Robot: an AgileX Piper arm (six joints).
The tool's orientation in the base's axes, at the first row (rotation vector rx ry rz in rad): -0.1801 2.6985 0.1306
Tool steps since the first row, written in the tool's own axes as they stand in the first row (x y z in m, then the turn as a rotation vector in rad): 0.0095 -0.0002 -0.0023 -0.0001 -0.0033 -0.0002; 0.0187 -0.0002 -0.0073 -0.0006 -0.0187 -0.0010; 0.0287 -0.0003 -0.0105 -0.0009 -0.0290 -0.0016; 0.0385 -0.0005 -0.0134 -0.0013 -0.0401 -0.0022
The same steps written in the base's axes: -0.0095 -0.0015 -0.0020 0.0005 -0.0033 0.0000; -0.0198 -0.0031 -0.0014 0.0029 -0.0185 0.0000; -0.0301 -0.0046 -0.0027 0.0044 -0.0287 0.0000; -0.0401 -0.0062 -0.0043 0.0061 -0.0397 0.0000
